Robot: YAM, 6 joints.
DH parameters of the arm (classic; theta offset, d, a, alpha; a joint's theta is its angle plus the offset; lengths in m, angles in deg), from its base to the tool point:
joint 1: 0 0.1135 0.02 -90
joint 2: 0 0 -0.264 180
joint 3: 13.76 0 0.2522 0
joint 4: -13.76 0 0.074 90
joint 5: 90 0 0 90
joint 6: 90 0.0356 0 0
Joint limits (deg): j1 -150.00..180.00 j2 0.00..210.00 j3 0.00..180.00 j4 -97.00..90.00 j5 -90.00..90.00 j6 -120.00..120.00
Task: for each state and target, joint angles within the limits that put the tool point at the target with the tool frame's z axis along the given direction. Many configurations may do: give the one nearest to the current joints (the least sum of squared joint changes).
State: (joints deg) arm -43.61 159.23 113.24 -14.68 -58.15 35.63
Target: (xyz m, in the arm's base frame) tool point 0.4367 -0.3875 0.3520 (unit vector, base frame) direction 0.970 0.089 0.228
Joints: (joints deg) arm -44.17 151.12 155.33 15.57 -47.68 35.63
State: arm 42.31 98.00 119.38 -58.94 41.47 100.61
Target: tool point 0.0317 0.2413 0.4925 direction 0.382 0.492 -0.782
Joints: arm 85.38 93.58 134.17 -96.91 19.95 100.61
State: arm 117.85 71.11 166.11 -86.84 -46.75 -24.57
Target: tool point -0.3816 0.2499 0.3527 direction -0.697 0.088 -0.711
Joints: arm 145.33 119.36 126.53 -55.93 -18.92 -24.57
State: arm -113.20 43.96 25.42 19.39 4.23 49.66
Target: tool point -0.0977 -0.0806 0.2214 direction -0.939 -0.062 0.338
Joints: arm -129.35 32.05 0.12 59.65 43.39 49.66
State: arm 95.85 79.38 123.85 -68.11 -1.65 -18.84
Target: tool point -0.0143 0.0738 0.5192 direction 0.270 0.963 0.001
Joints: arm 121.17 46.57 90.79 -44.14 46.84 -18.84
